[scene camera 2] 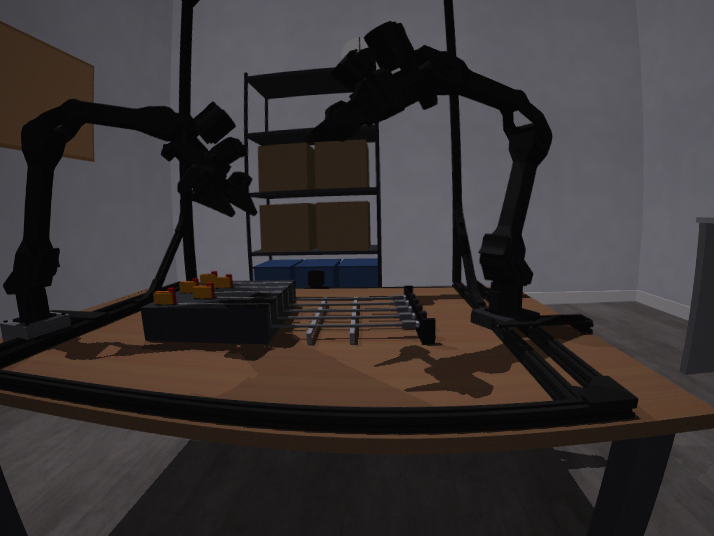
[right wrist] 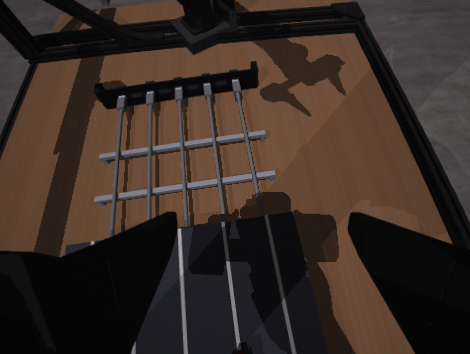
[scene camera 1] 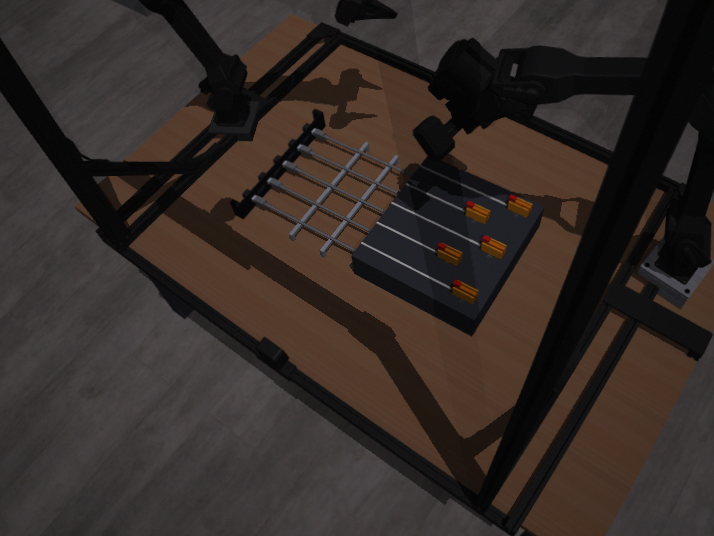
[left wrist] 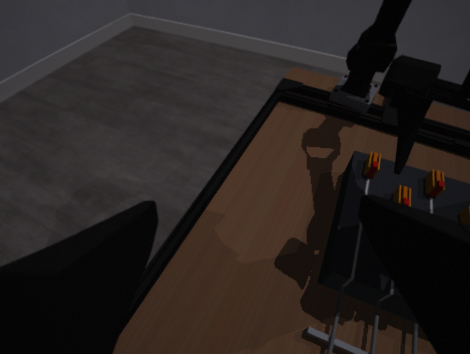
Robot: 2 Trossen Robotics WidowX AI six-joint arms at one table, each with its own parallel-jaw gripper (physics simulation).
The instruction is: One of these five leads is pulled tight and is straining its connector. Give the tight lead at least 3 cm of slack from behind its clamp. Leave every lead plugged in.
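Frame: origin at the left arm's base, x ahead, y left, z up, level; millimetres.
Seen in the pictures: left gripper, between the fingertips: (scene camera 2: 313, 133) (scene camera 1: 399, 0) (left wrist: 258, 208); right gripper, between the fingertips: (scene camera 2: 245, 214) (right wrist: 262, 221) (left wrist: 442, 192); left arm's base, origin of its link: (scene camera 2: 505, 311) (right wrist: 199, 23) (scene camera 1: 233, 115); right arm's base, origin of its link: (scene camera 2: 35, 318) (scene camera 1: 678, 263) (left wrist: 356, 88).
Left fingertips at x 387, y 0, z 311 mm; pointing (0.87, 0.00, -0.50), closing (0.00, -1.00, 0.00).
Offsets run from my left fingertips to a thing's top centre. "spot": to the spot under its first point.
Five thin leads run from grey connectors @(spot: dx -270, dy -233, dz -308 mm) (scene camera 1: 259, 200) (right wrist: 121, 102) at a black rail @(spot: dx -185, dy +8, dz -312 mm) (scene camera 2: 427, 330) (right wrist: 254, 75), across two grey bars, onto a dark block @(dx +117, dy -298, dz -272 mm) (scene camera 1: 412, 297) (scene camera 2: 201, 323). Each ends at an orange clamp with a red tip, such as the nearest clamp @(spot: dx +151, dy -434, dz -251 mm) (scene camera 1: 464, 291). The leads look straight; I cannot tell which is tight. My right gripper (scene camera 2: 243, 213) (right wrist: 262, 221) is open and empty, above the block's rail-side end; its fingers hide parts of the block and leads in the right wrist view. My left gripper (left wrist: 258, 208) is open and empty, high above the table.
The grey bars (scene camera 1: 362, 151) (right wrist: 165, 190) cross below the leads between rail and block. A black frame (scene camera 2: 317, 416) edges the wooden table. Tall black posts (scene camera 2: 455, 173) rise from it. A shelf rack (scene camera 2: 246, 115) with boxes stands behind. Arm shadows fall on block and table.
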